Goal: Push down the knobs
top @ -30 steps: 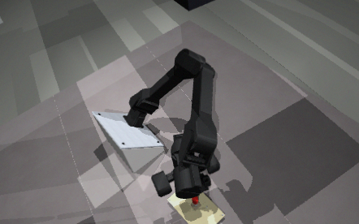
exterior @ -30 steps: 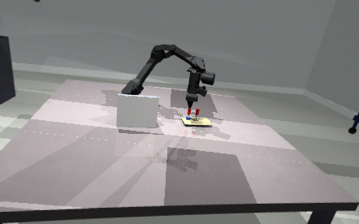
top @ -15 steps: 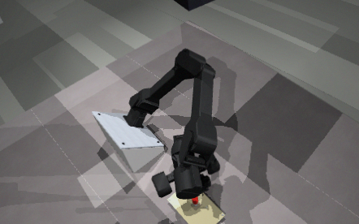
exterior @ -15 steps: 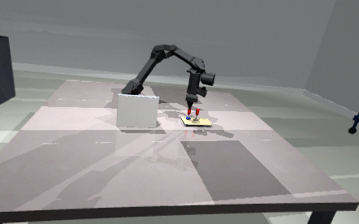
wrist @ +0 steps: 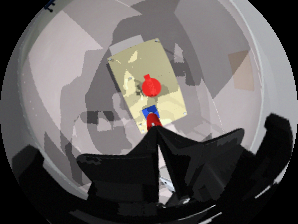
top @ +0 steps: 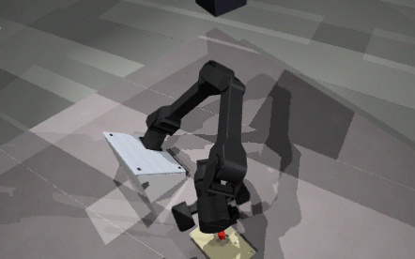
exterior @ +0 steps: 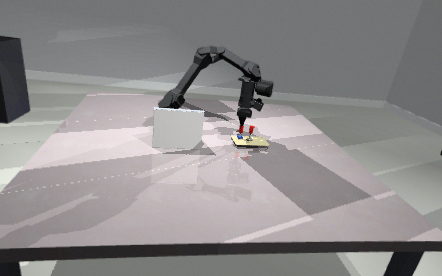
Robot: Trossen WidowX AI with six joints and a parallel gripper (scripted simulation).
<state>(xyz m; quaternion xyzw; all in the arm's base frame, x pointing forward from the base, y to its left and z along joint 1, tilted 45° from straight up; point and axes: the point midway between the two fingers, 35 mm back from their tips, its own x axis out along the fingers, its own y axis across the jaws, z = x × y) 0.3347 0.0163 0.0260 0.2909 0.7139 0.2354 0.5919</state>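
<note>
My gripper tip is now 50 mm short of the red knob, 10 mm to the left of it and 10 mm above it.
</note>
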